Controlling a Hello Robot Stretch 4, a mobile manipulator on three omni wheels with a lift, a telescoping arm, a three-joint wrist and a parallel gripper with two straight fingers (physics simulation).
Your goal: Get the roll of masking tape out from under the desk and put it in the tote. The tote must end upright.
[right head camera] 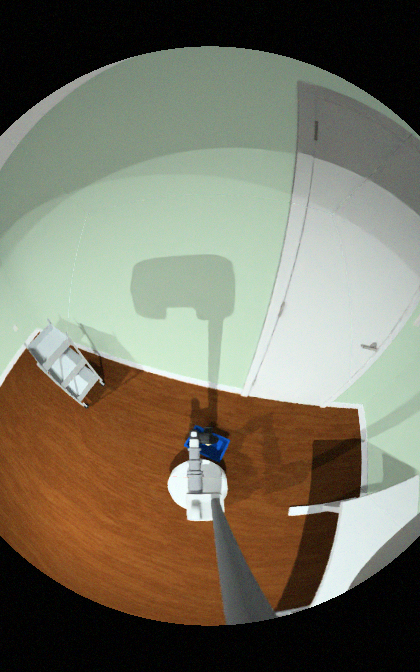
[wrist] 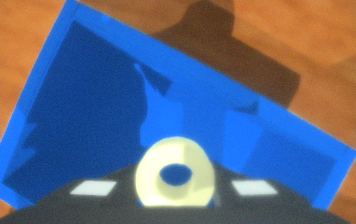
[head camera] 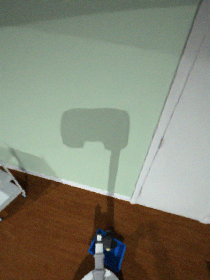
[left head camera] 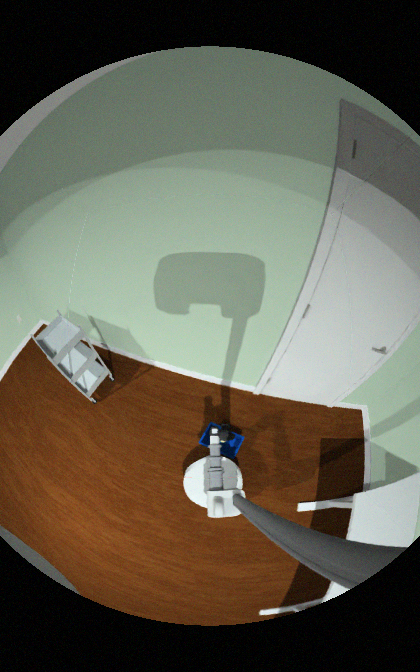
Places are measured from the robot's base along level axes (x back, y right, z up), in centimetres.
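Pixels of known places: gripper, fingertip midpoint: [wrist: 175, 177].
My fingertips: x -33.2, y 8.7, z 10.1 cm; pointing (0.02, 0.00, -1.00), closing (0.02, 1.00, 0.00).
Observation:
Behind a point stands the place of what it marks.
The roll of masking tape [wrist: 175, 150] @(x -35.9, y 8.8, z 12.3 cm), a pale yellow ring, is between the fingers of my gripper [wrist: 175, 177] @(x -33.2, y 8.7, z 10.1 cm) [left head camera: 225, 433] [right head camera: 205, 438] @(x -33.2, y 8.7, z 10.1 cm), which is shut on it. Its hole faces the wrist camera, and blue shows through. The blue tote [wrist: 210, 80] @(x -41.1, y 11.7, z 9.3 cm) [head camera: 120, 251] @(x -31.9, y 21.2, z -2.5 cm) [left head camera: 238, 443] [right head camera: 222, 446] @(x -30.9, y 20.4, z -2.5 cm) stands upright on the floor, open side up, just in front of my base. In the wrist view the roll overlaps the tote's near part; the gripper is above the tote. The tote's near wall is mostly hidden behind the gripper. The exact height of the roll over the rim cannot be told.
The white desk [left head camera: 382, 517] [right head camera: 367, 520] @(x 42.6, y 84.6, z 69.3 cm) stands to the right, with dark shadow beneath. A grey three-tier cart [left head camera: 68, 351] [right head camera: 59, 357] @(x -94.1, y -136.9, z 37.0 cm) stands by the wall at the left. A green wall and a white door [head camera: 185, 150] @(x -71.1, y 65.5, z 96.8 cm) [left head camera: 350, 280] [right head camera: 345, 280] @(x -68.8, y 73.2, z 123.5 cm) lie ahead, beyond the tote.

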